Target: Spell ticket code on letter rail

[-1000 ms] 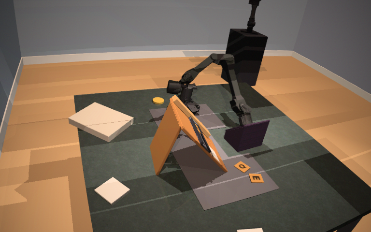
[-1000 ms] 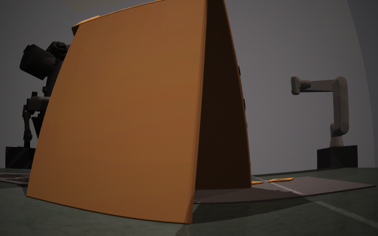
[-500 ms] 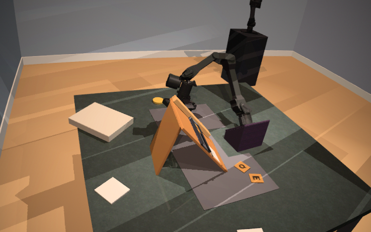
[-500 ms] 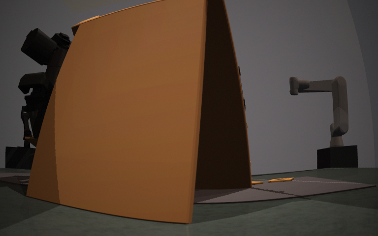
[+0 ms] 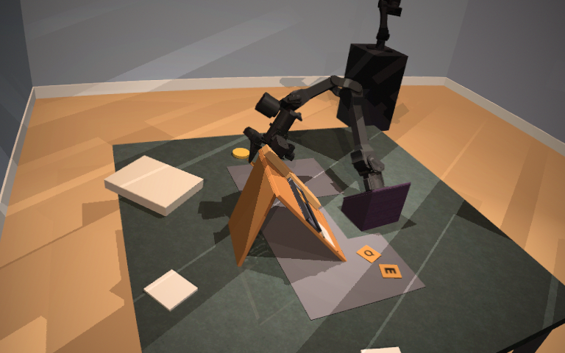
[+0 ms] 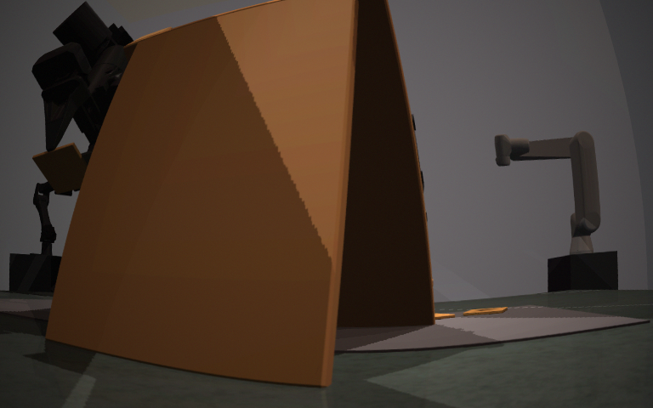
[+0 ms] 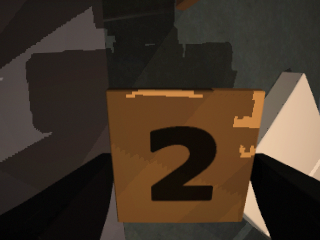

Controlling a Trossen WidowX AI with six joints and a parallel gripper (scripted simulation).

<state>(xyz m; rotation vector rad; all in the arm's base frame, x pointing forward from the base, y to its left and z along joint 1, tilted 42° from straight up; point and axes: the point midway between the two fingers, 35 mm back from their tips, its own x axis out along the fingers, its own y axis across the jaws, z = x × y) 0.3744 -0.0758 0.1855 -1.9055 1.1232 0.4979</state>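
Right now the white ticket is 90 mm behind my gripper tip, 300 mm to the left of it and 70 mm below it. Also, from my gripper tip: orange tile marked 2 (right at my gripper tip); then cream box (300 mm ahead, 190 mm to the right, 130 mm below); then grey mat (190 mm behind, 160 mm to the left, 150 mm below).
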